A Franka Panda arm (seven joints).
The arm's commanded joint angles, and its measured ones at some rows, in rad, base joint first. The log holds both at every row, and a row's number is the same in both.
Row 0, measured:
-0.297 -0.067 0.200 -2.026 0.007 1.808 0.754
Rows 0 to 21, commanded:
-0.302 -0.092 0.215 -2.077 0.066 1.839 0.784
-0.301 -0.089 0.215 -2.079 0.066 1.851 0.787
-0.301 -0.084 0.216 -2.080 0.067 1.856 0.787
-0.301 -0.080 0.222 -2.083 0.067 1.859 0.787
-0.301 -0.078 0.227 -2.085 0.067 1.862 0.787
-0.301 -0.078 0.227 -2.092 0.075 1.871 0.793
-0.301 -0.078 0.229 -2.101 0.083 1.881 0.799
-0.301 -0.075 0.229 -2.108 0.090 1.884 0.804
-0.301 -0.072 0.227 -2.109 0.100 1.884 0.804
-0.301 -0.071 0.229 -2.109 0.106 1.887 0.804
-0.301 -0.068 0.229 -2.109 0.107 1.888 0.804
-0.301 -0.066 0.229 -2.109 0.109 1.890 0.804
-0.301 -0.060 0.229 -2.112 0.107 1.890 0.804
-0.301 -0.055 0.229 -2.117 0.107 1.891 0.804
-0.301 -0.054 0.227 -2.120 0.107 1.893 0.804
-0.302 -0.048 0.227 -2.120 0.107 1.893 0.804
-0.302 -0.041 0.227 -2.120 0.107 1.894 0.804
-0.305 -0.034 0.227 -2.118 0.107 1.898 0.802
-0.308 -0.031 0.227 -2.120 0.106 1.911 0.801
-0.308 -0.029 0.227 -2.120 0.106 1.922 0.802
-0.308 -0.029 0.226 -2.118 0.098 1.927 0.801
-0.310 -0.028 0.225 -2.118 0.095 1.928 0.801
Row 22, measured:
-0.300 -0.028 0.217 -2.109 0.093 1.896 0.782
